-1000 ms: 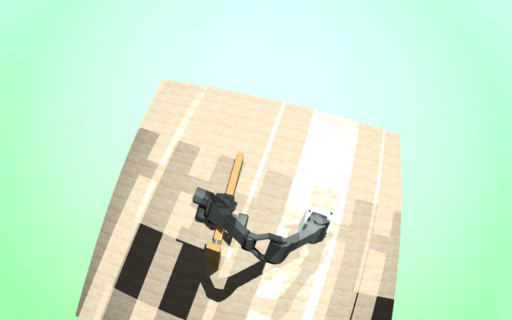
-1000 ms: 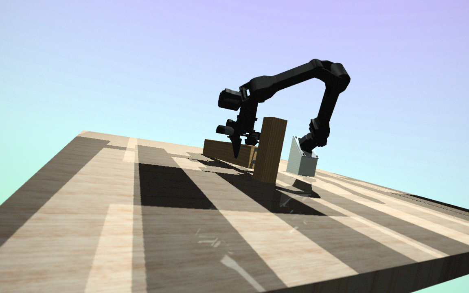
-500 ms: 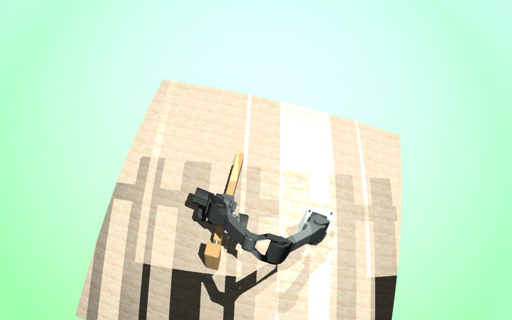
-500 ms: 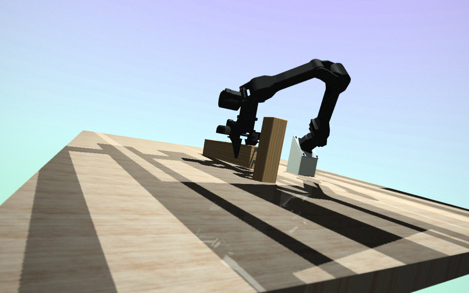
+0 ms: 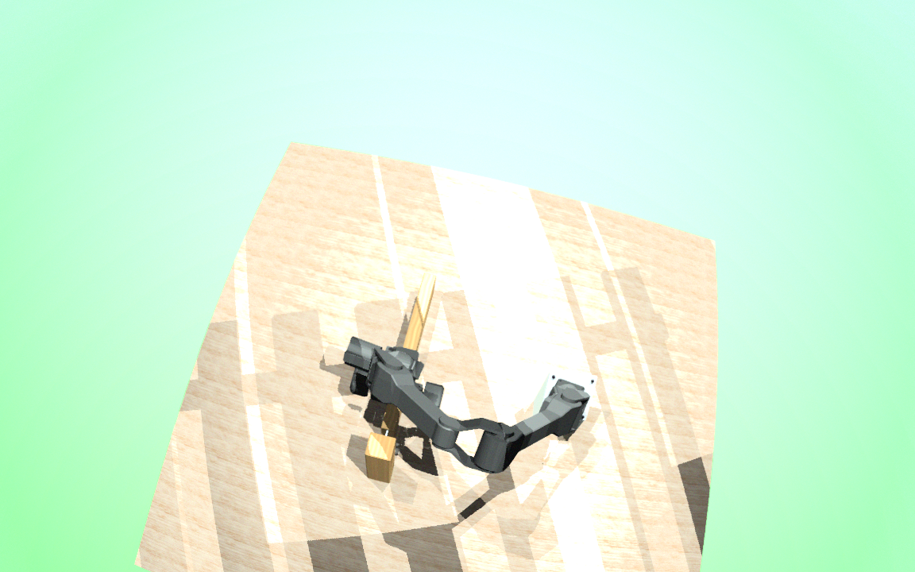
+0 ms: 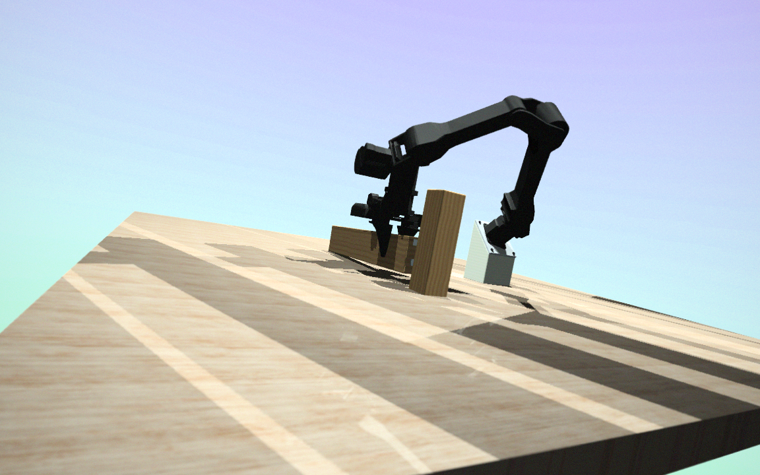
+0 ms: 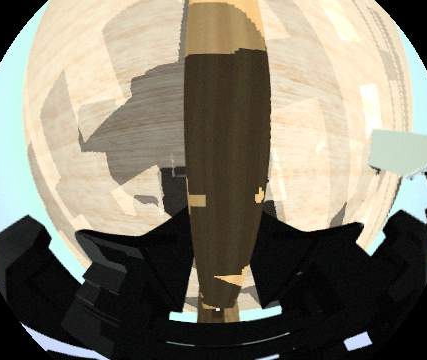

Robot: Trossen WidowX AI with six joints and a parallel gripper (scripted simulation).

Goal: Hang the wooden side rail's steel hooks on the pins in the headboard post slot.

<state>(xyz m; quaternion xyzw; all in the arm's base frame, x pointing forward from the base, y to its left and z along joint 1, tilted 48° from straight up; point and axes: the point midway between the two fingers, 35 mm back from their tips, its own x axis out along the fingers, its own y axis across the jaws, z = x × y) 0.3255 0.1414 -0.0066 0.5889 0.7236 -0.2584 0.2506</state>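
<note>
My gripper tip is now 1 cm past the upright headboard post, 15 cm to the right of it and 4 cm below it.
</note>
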